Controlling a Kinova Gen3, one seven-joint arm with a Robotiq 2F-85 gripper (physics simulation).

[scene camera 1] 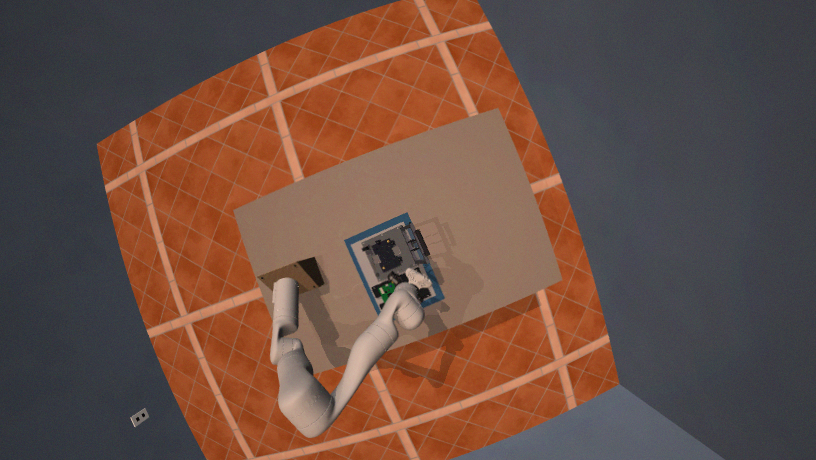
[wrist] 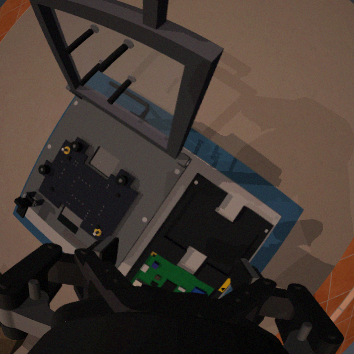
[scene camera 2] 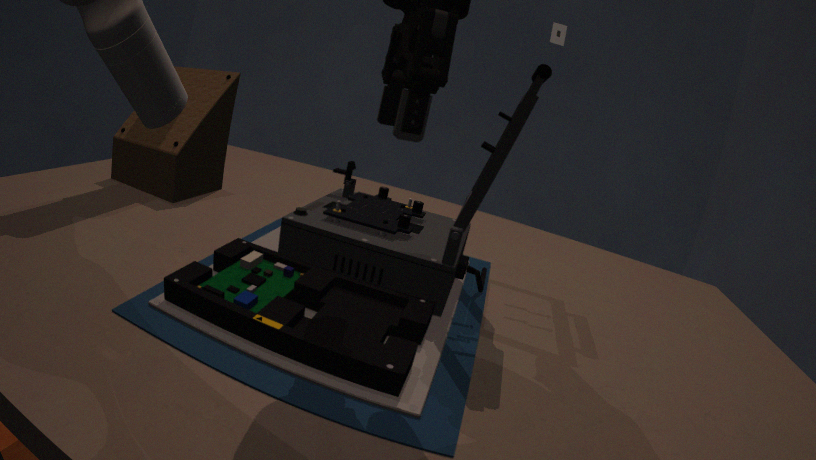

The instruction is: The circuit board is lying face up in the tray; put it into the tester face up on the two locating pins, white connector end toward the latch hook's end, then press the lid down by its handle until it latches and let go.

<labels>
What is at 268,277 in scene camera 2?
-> A green circuit board.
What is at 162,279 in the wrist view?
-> A green circuit board.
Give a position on a tester lid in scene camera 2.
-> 543,72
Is my gripper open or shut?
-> Open.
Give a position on a black pin plate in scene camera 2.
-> At 379,212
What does my gripper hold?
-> Nothing.
</labels>
